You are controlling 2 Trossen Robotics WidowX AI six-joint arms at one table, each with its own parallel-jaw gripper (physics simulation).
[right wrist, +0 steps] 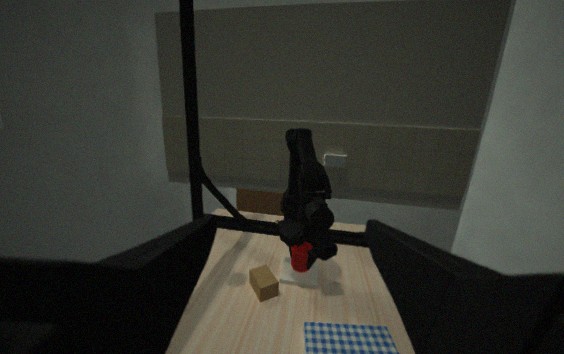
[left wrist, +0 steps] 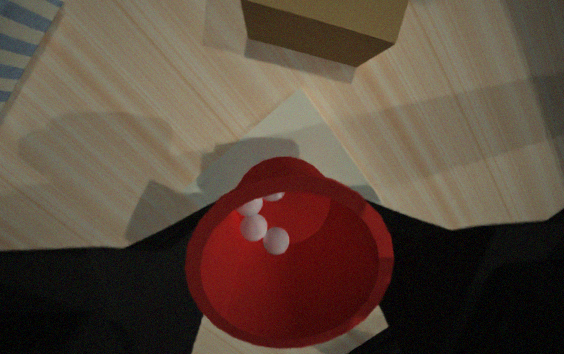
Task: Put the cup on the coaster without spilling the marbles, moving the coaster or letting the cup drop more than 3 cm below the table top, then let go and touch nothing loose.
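Frame: origin at the left arm's base, x ahead, y left, z up, level; centimetres.
Seen in the pictures: left gripper, fingertip midpoint: point(right wrist: 299, 262) point(left wrist: 283, 201); right gripper, fingertip midpoint: point(right wrist: 291, 225).
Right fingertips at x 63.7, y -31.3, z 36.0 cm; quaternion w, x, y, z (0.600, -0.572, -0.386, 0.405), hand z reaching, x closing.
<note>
Pixels of each thing's middle, then the offset from my right fingertips to it. "*": a spot on its surface instead. Level surfaces: height alone.
- red cup at the middle of its body: point(left wrist: 285, 225) point(right wrist: 301, 257) dx -37.4, dy +22.7, dz -32.6 cm
- pale square coaster at the middle of its body: point(left wrist: 287, 194) point(right wrist: 300, 271) dx -38.2, dy +23.1, dz -38.2 cm
- brown box at the middle of its body: point(right wrist: 263, 282) dx -36.0, dy +10.7, dz -36.7 cm
- wooden table at its surface level: dz -38.9 cm
- white checked cloth at a spot on its surface: point(left wrist: 22, 42) * dx -20.2, dy +18.3, dz -37.9 cm
The red cup point(left wrist: 300, 295) point(right wrist: 300, 257) is over the pale square coaster point(left wrist: 305, 115) point(right wrist: 305, 280). It looks about upright in the right wrist view; whether its base touches the coaster cannot be told. Several pale marbles point(left wrist: 254, 227) lie inside it, on the side toward the top of the left wrist view. My left gripper point(left wrist: 283, 201) point(right wrist: 299, 262) is shut on the cup, with dark fingers on both sides of it. My right gripper is open and empty, its fingers at the left and right of its view, far from the cup.
A brown box point(left wrist: 320, 32) point(right wrist: 263, 283) stands on the wooden table point(left wrist: 450, 125) point(right wrist: 235, 325) near the coaster, apart from it. A blue and white checked cloth point(left wrist: 22, 42) point(right wrist: 350, 338) lies farther off. A black frame post point(right wrist: 189, 100) rises at the table's far left in the right wrist view.
</note>
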